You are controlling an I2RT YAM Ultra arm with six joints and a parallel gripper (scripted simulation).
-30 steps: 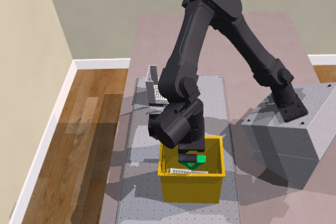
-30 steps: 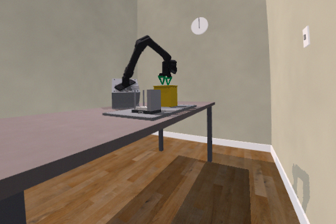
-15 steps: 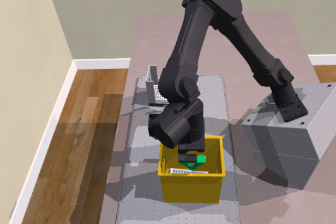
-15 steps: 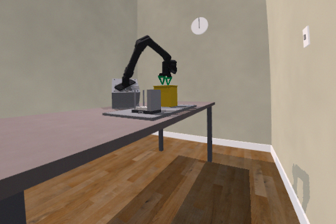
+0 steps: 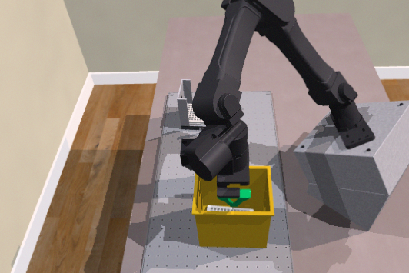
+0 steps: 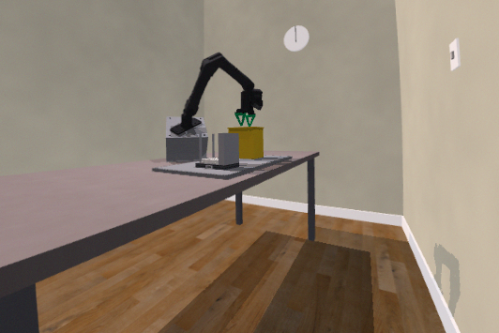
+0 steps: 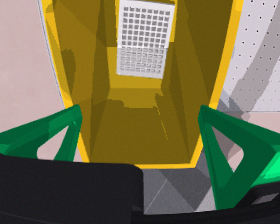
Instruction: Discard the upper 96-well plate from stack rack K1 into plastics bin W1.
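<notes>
The yellow plastics bin W1 is 110 mm below my hand. From my hand the other things lie so: rack wall: 110 mm ahead, 410 mm to the right, 120 mm below.
</notes>
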